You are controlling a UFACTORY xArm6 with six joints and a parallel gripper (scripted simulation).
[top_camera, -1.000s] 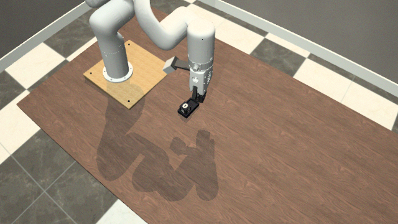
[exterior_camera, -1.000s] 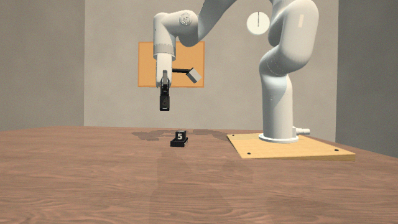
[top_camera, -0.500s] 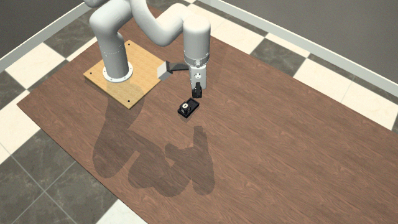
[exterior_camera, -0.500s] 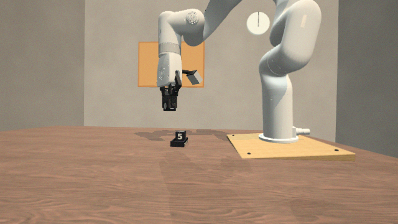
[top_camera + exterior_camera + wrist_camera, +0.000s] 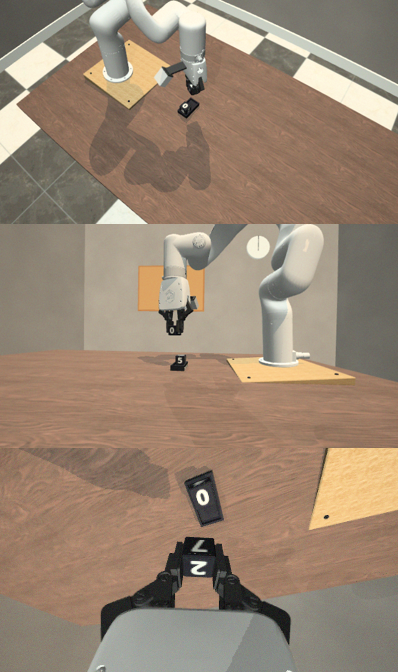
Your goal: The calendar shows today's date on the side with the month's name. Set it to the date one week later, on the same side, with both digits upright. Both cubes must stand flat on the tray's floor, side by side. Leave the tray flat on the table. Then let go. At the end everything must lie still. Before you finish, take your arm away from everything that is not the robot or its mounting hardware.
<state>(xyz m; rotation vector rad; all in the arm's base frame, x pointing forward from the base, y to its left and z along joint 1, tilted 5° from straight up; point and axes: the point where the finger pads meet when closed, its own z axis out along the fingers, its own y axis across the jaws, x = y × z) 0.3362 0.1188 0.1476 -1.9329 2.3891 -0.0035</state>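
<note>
My hand is 120 mm above the black cube, 30 mm to the left of it and 10 mm past it. Also, from my hand: black tray 130 mm below, 20 mm to the right, 10 mm behind.
</note>
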